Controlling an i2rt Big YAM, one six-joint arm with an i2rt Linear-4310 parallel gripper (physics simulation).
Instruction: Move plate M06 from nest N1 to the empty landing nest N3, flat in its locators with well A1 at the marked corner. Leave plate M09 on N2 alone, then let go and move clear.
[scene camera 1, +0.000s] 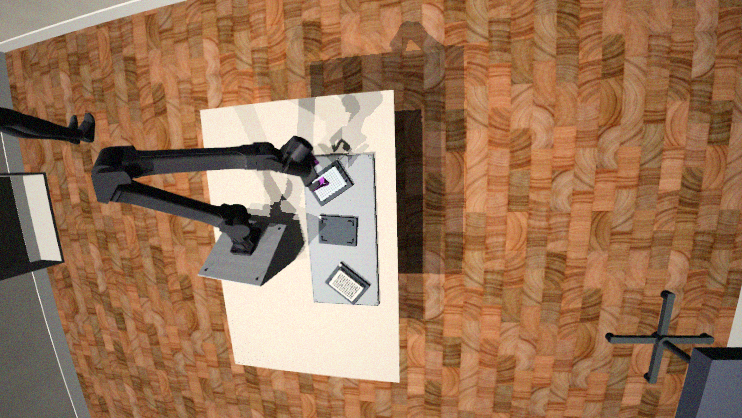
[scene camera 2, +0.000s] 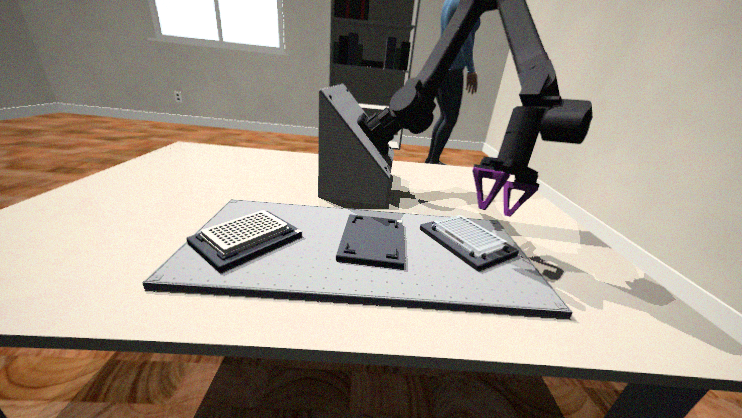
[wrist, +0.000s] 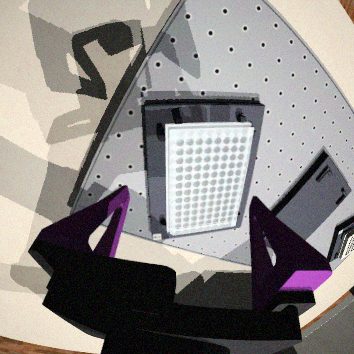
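A translucent white well plate (scene camera 1: 334, 186) (scene camera 2: 469, 235) (wrist: 210, 175) lies in a dark nest (scene camera 2: 480, 265) (wrist: 155, 175), at the right in scene camera 2. A cream well plate (scene camera 1: 346, 284) (scene camera 2: 244, 231) (wrist: 347, 244) sits in another dark nest (scene camera 2: 223, 263) at the left there. I cannot read plate or nest labels. The empty nest (scene camera 1: 337, 230) (scene camera 2: 372, 239) (wrist: 307, 205), with corner locators, is between them. My gripper (scene camera 1: 320, 172) (scene camera 2: 496, 211) (wrist: 188, 196) is open and empty, above the translucent plate and apart from it. In the wrist view its fingers stand either side of that plate's lower half.
The nests stand on a grey perforated board (scene camera 1: 342, 255) (scene camera 2: 311, 280) (wrist: 280, 60) on the cream table (scene camera 1: 311, 337) (scene camera 2: 103, 207). The arm's wedge base (scene camera 1: 244, 267) (scene camera 2: 353, 155) stands behind the board. A person (scene camera 2: 450, 109) (scene camera 1: 44, 128) stands beyond the table.
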